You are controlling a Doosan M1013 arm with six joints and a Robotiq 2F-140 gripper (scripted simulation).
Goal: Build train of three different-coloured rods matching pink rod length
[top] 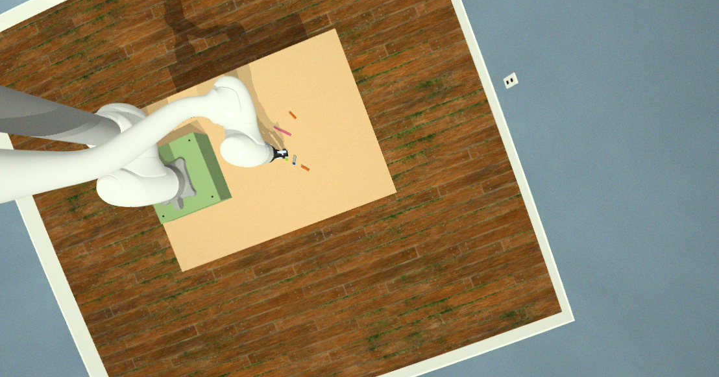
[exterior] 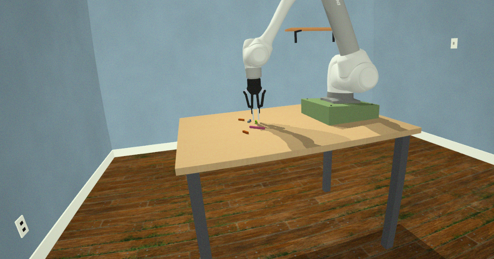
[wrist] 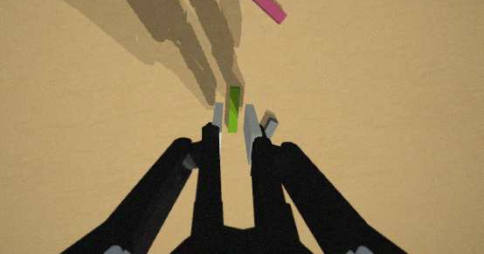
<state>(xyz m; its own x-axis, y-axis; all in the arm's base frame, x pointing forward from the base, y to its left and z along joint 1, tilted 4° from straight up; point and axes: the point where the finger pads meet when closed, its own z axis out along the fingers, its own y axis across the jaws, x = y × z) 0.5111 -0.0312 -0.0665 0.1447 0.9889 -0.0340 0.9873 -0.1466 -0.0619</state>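
Right now my hand is 5 cm above the lime rod. Also, from my hand: blue rod: 5 cm to the right, 5 cm below, 3 cm ahead; grey rod: 5 cm below, 4 cm ahead, 3 cm to the right; pink rod: 12 cm to the left, 5 cm below, 2 cm ahead.
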